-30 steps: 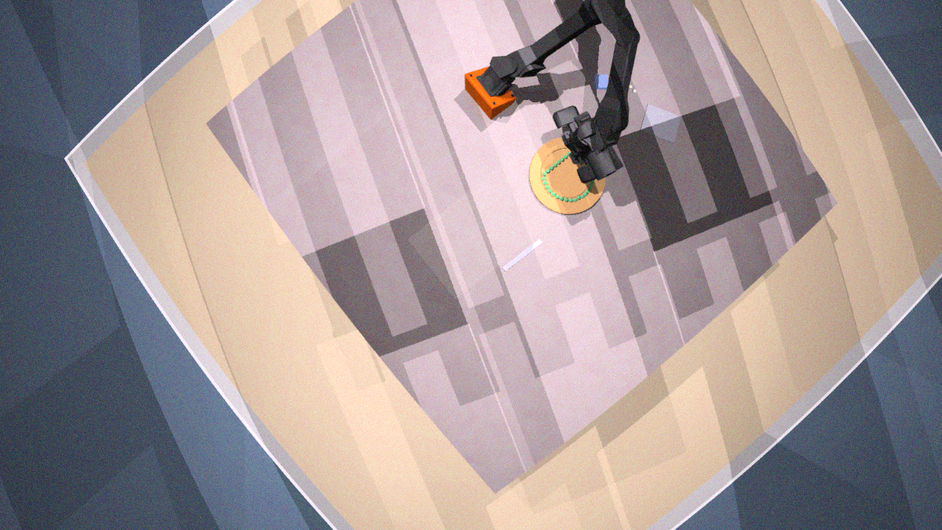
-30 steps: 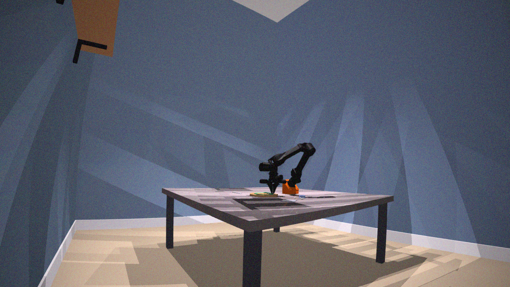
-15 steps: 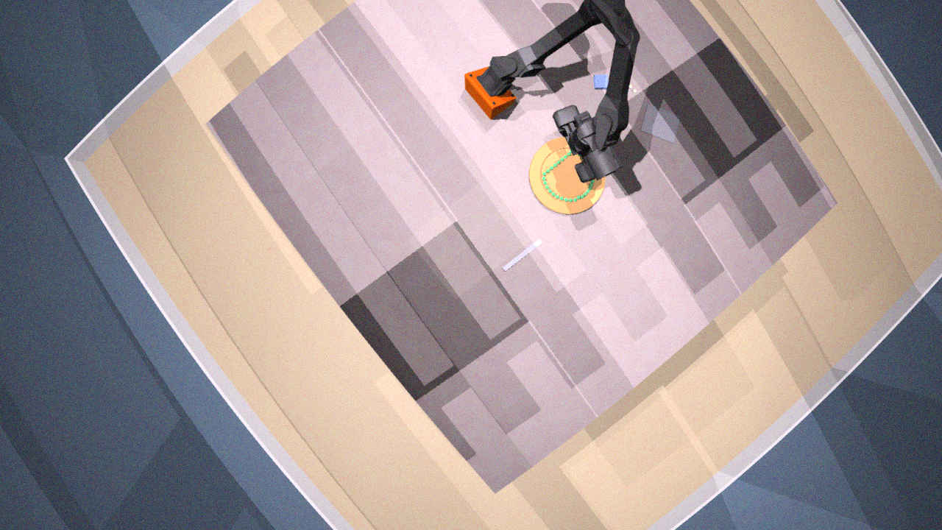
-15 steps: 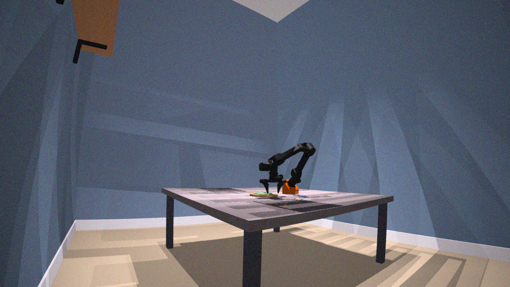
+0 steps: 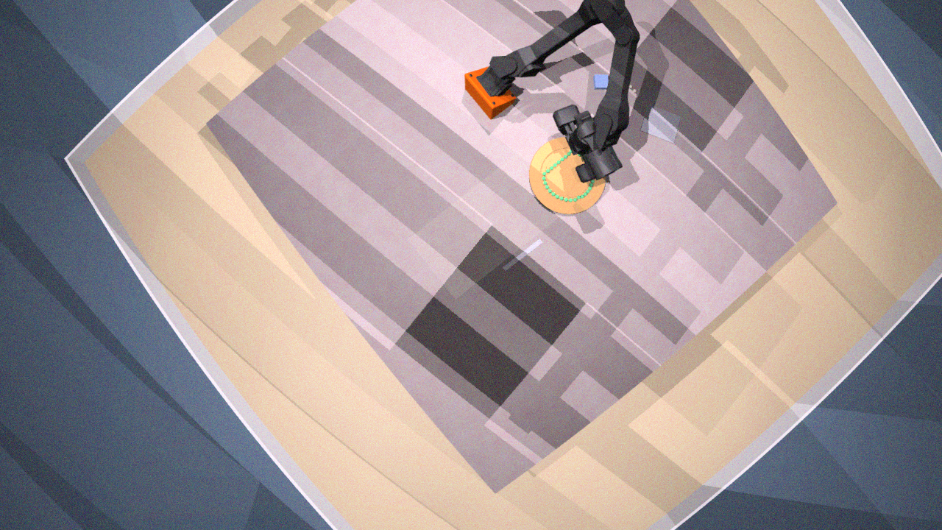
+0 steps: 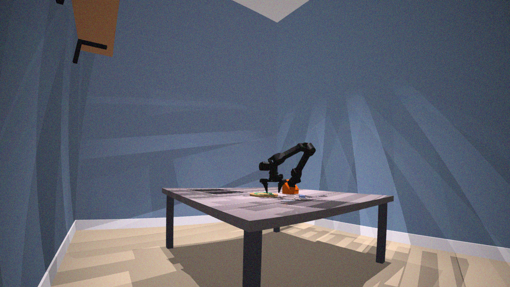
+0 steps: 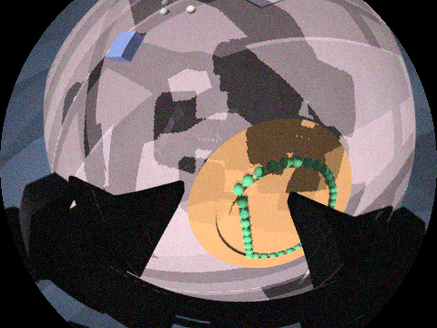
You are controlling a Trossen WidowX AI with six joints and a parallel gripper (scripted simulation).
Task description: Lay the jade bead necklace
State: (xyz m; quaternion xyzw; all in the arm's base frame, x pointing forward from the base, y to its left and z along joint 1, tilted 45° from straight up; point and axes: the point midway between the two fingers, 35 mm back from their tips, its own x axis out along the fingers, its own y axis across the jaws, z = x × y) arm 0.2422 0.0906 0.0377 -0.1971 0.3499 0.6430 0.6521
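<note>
Now: the round tan bead board 50 mm ahead of my gripper tip, 40 mm to the right of it and 10 mm below it. Round my gripper tip: white strip: 260 mm to the right, 150 mm ahead, 20 mm below; then pale square sheet: 260 mm to the left, 70 mm ahead, 20 mm below; then blue cube: 180 mm to the left, 110 mm behind, 10 mm below.
</note>
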